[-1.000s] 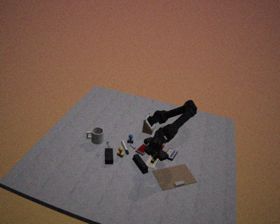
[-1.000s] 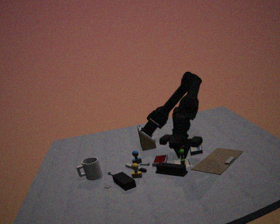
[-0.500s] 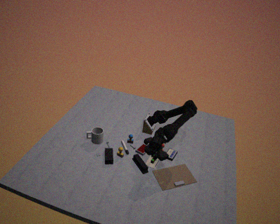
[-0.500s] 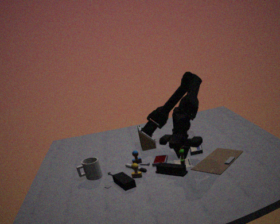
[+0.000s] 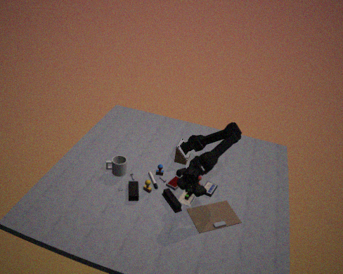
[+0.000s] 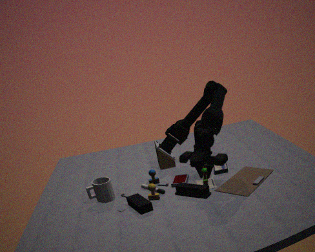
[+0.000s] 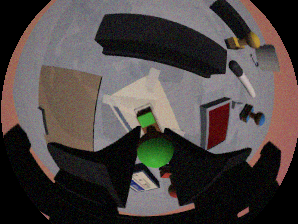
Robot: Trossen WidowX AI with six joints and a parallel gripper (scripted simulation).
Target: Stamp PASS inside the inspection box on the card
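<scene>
The green-knobbed stamp lies right at my gripper tip. The rest, counted from my gripper tip: long black block 8 cm ahead, 6 cm to the right, 1 cm below; white card 1 cm ahead, 3 cm below; red ink pad 7 cm behind, 10 cm to the right, 2 cm below.
</scene>
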